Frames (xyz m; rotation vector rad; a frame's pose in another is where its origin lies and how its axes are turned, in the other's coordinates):
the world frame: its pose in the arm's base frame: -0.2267 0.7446 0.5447 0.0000 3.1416 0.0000
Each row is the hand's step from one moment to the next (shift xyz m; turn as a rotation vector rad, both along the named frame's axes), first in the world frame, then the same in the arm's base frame.
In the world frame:
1: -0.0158 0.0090 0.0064 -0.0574 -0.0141 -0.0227
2: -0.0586 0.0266 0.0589 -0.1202 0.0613 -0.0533
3: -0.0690 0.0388 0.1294 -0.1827 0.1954 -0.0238
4: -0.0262 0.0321 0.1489 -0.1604 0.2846 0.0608
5: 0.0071 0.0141 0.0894 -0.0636 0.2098 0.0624
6: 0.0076 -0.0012 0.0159 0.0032 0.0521 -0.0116
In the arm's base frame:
1: 0.0158 0.0090 -0.0064 0.0574 -0.0141 0.0227
2: 0.0586 0.0266 -0.0589 0.1202 0.0613 0.0533
3: 0.0690 0.0388 -0.1294 0.1827 0.1954 0.0238
4: 0.0262 0.0321 -0.1489 0.1604 0.2846 -0.0608
5: -0.0071 0.0141 -0.0894 0.0636 0.2098 -0.0624
6: -0.0076 -0.0012 -0.0159 -0.0032 0.0521 0.0116

